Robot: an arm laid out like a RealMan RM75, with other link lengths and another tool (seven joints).
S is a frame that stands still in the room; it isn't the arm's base.
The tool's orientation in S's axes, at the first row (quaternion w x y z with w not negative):
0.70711, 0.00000, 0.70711, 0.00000
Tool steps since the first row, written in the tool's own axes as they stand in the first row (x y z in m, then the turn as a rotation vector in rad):
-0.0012, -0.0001, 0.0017, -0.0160, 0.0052, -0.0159
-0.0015, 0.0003, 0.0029, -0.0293, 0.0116, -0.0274
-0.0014, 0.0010, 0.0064, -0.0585, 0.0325, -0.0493
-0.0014, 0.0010, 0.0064, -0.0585, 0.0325, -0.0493
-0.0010, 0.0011, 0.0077, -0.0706, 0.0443, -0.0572
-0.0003, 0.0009, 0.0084, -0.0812, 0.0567, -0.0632
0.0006, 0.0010, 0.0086, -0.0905, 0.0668, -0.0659
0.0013, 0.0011, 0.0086, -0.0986, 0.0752, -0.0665
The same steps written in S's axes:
0.0017, -0.0001, 0.0012, -0.0159, 0.0052, 0.0160
0.0029, 0.0003, 0.0015, -0.0274, 0.0116, 0.0293
0.0064, 0.0010, 0.0014, -0.0493, 0.0325, 0.0585
0.0064, 0.0010, 0.0014, -0.0493, 0.0325, 0.0585
0.0077, 0.0011, 0.0010, -0.0572, 0.0443, 0.0706
0.0084, 0.0009, 0.0003, -0.0632, 0.0567, 0.0812
0.0086, 0.0010, -0.0006, -0.0659, 0.0668, 0.0905
0.0086, 0.0011, -0.0013, -0.0665, 0.0752, 0.0986

